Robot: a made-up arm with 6 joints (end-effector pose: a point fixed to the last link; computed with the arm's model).
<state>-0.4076 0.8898 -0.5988 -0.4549 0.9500 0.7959</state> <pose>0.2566 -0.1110 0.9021 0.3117 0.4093 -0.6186 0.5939</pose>
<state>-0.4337 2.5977 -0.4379 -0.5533 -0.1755 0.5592</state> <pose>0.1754 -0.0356 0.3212 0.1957 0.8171 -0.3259 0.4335</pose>
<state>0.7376 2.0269 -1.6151 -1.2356 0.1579 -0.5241</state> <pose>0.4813 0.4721 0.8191 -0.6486 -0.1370 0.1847 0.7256</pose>
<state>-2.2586 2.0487 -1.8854 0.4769 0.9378 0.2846</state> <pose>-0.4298 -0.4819 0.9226 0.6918 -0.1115 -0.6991 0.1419</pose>
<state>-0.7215 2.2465 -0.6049 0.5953 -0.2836 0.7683</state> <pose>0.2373 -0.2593 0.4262 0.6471 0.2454 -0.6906 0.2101</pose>
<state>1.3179 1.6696 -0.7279 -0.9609 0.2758 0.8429</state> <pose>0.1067 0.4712 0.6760 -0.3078 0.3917 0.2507 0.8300</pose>
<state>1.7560 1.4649 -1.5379 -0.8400 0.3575 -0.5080</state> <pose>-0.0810 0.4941 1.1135 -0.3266 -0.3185 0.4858 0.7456</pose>
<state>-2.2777 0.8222 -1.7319 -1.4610 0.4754 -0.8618</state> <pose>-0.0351 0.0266 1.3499 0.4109 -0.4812 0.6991 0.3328</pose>
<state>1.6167 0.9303 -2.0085 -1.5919 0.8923 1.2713</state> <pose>0.0289 0.0015 1.4164 0.5646 -0.0434 0.1827 0.8037</pose>
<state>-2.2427 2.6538 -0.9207 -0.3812 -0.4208 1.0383</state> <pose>-0.2556 -0.2938 0.3007 -0.7207 0.0553 0.6894 0.0473</pose>
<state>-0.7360 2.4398 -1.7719 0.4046 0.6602 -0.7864</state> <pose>0.5110 -0.4389 0.6010 0.1534 0.5654 -0.3106 0.7485</pose>
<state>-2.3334 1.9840 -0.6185 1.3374 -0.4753 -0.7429</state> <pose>-0.3186 -0.2026 0.5242 -0.4964 0.0133 0.8394 0.2211</pose>
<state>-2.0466 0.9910 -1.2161 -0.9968 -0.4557 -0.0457</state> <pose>-0.0827 -0.2204 1.1807 -0.4331 0.0571 -0.8038 0.4038</pose>
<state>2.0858 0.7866 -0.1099 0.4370 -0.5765 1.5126</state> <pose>-0.0470 0.2567 0.7965 0.3900 0.8195 0.2911 0.3025</pose>
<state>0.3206 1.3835 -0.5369 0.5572 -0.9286 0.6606</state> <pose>0.3771 0.0852 0.8066 0.6601 0.0696 -0.1233 0.7378</pose>
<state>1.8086 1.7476 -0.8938 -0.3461 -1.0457 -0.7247</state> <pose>-0.1339 0.5142 0.7641 -0.0156 -0.2934 0.7118 0.6379</pose>
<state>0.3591 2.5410 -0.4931 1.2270 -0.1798 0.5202</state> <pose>0.2183 0.0299 0.3385 0.3471 0.5065 -0.7162 0.3317</pose>
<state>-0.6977 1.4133 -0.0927 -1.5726 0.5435 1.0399</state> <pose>0.1623 -0.1099 0.5718 -0.0927 0.6214 -0.5392 0.5609</pose>
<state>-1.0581 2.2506 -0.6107 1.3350 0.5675 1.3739</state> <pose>0.1159 -0.2535 0.4015 -0.6933 0.0457 0.4098 0.5910</pose>
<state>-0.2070 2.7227 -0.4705 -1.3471 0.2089 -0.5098</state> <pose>0.1024 0.0085 0.3195 -0.4295 0.6764 0.4552 0.3884</pose>
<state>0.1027 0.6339 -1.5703 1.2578 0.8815 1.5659</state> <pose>-0.0226 0.0095 1.3188 0.7459 0.5513 0.3213 0.1910</pose>
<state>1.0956 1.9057 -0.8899 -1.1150 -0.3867 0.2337</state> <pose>0.1855 0.4869 0.6354 -0.3418 0.1614 0.5444 0.7489</pose>
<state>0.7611 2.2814 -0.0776 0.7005 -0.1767 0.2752</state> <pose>0.1170 0.0697 0.4243 -0.0582 0.7184 -0.4400 0.5357</pose>
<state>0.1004 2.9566 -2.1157 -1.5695 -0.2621 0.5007</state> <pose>0.6873 0.1450 0.3695 -0.3316 0.2675 0.1175 0.8970</pose>
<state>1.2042 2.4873 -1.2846 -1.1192 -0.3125 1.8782</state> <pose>0.1835 0.5899 0.4440 0.0568 0.7226 0.1566 0.6709</pose>
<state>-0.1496 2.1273 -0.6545 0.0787 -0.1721 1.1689</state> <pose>0.4126 -0.0682 0.4779 0.5717 0.4597 -0.5237 0.4331</pose>
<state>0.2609 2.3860 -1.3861 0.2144 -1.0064 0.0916</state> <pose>0.6258 0.1670 0.5903 0.3005 0.0572 -0.1030 0.9465</pose>
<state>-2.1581 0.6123 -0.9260 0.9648 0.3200 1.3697</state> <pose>-0.1357 -0.0738 1.1358 0.6761 -0.6837 -0.1583 0.2243</pose>
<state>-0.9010 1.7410 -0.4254 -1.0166 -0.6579 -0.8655</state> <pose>0.2353 -0.2082 0.5802 -0.4192 0.3002 -0.0897 0.8521</pose>
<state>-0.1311 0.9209 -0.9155 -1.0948 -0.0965 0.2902</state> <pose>0.2909 0.0222 1.0670 -0.1974 -0.0590 -0.2082 0.9561</pose>
